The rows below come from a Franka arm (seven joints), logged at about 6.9 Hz.
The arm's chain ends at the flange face. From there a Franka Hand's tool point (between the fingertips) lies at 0.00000 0.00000 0.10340 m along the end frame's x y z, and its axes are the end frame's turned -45 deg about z.
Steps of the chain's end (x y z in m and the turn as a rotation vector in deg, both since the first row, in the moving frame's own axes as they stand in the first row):
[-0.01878, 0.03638, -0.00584, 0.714, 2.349, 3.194]
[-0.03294, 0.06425, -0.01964, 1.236, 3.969, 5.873]
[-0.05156, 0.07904, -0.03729, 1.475, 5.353, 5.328]
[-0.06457, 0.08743, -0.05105, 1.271, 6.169, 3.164]
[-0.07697, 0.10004, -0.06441, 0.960, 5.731, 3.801]
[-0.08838, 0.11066, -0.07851, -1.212, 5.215, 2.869]
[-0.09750, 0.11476, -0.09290, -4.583, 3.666, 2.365]
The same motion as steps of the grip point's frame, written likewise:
[-0.03516, 0.01464, -0.00593, -1.156, 2.166, 3.194]
[-0.06228, 0.02596, -0.01991, -1.933, 3.680, 5.873]
[-0.08389, 0.02477, -0.03777, -2.742, 4.828, 5.328]
[-0.09818, 0.02266, -0.05167, -3.463, 5.261, 3.164]
[-0.11685, 0.02267, -0.06494, -3.374, 4.731, 3.801]
[-0.13585, 0.02407, -0.07896, -4.545, 2.831, 2.869]
[-0.15148, 0.02269, -0.09344, -5.833, -0.648, 2.365]

